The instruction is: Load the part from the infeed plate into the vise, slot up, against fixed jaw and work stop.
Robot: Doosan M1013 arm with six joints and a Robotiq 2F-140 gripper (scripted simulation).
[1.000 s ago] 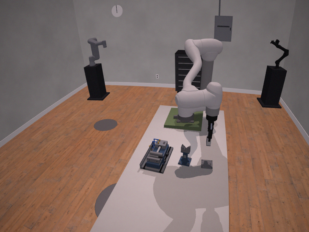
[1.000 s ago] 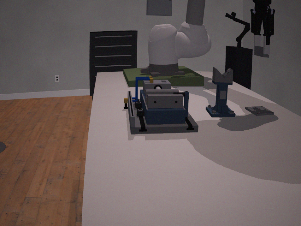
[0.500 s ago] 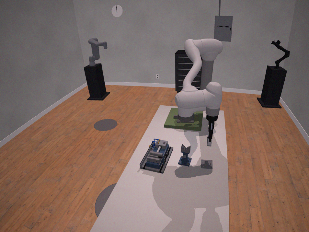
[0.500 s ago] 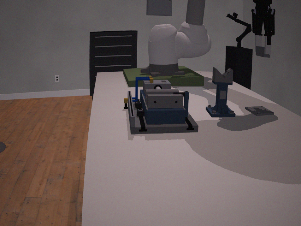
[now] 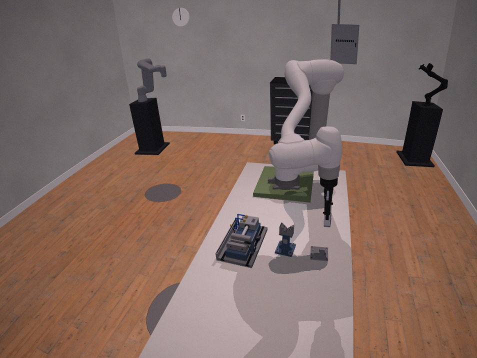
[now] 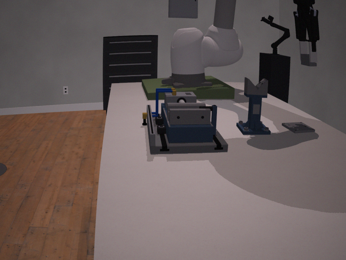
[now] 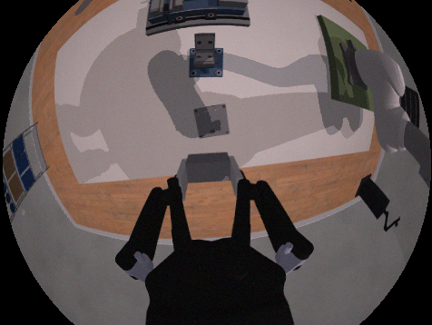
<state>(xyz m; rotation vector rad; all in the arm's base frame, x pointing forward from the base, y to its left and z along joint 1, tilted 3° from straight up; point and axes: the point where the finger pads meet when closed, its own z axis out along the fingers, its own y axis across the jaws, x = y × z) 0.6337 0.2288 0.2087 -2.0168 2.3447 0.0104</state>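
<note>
My gripper is now 3 cm above the grey part and 1 cm to the right of it. The rest, counted from my hand: vise 41 cm to the right, 22 cm below, 4 cm behind.
</note>
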